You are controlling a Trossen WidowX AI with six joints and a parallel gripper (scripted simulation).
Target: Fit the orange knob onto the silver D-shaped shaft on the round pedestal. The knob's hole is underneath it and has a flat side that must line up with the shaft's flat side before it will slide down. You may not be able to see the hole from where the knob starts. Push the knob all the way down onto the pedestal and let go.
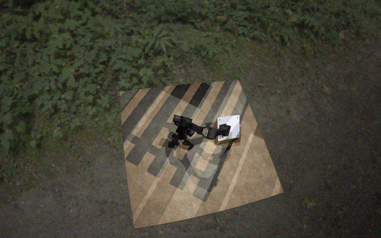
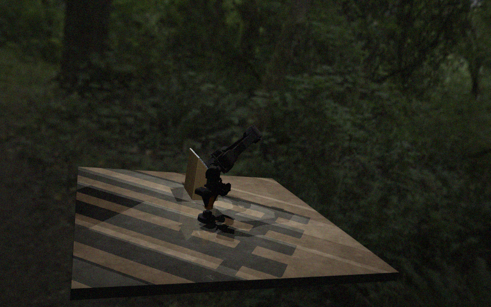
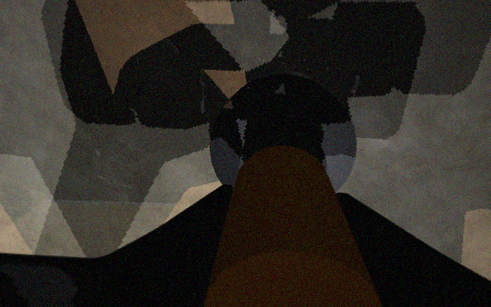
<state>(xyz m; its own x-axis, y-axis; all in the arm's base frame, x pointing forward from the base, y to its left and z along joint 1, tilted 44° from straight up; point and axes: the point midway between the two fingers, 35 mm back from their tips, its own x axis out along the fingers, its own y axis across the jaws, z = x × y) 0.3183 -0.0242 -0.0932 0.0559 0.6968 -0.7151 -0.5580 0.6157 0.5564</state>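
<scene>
Right now the orange knob is 3 cm above my gripper tip. Also, from my gripper tip: round dark pedestal 4 cm below.
</scene>
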